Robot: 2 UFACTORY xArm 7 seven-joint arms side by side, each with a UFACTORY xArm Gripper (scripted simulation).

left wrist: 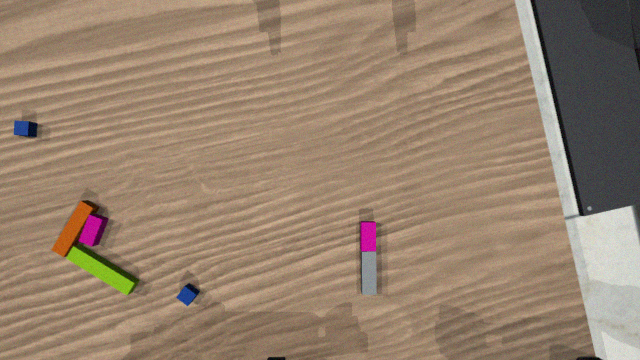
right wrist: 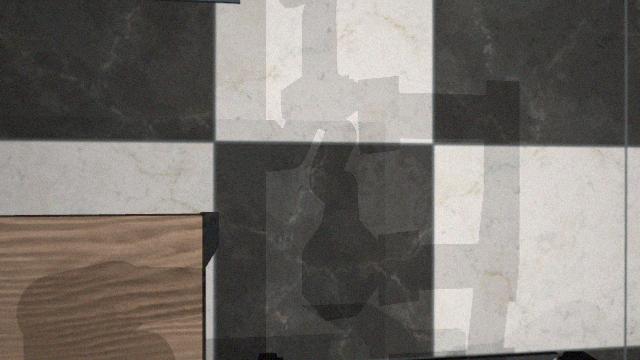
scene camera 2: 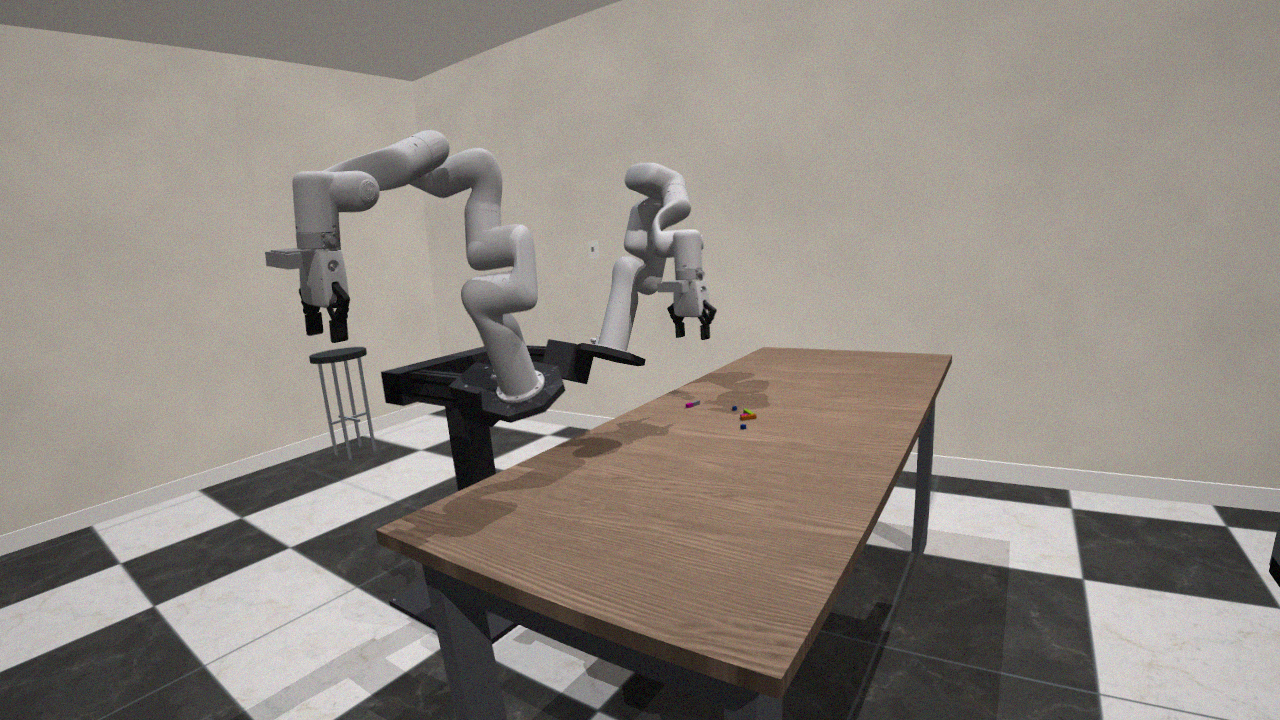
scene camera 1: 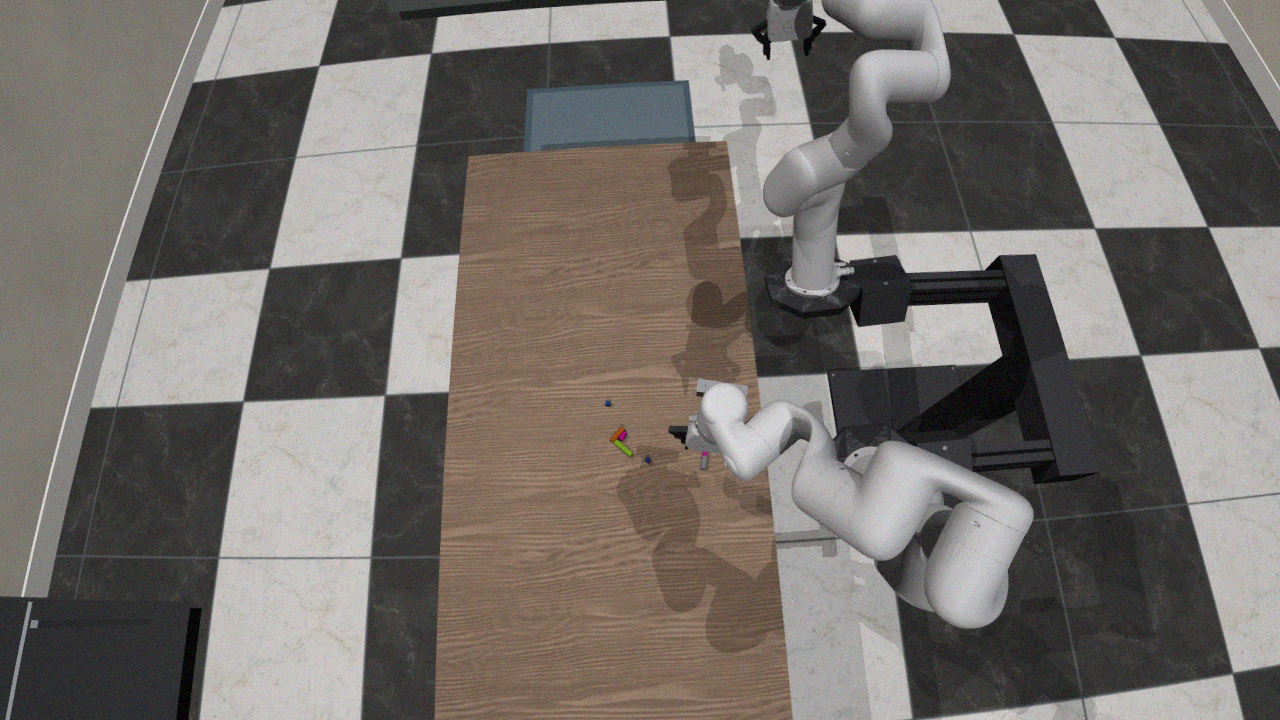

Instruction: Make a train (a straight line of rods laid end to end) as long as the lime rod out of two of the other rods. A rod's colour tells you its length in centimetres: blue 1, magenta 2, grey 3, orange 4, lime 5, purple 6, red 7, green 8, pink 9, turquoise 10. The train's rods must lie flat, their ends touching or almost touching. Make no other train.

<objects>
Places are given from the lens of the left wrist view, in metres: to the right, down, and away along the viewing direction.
orange rod (left wrist: 70, 236): -0.17, 0.04, 0.32
lime rod (left wrist: 80, 255): -0.17, 0.05, 0.32
</objects>
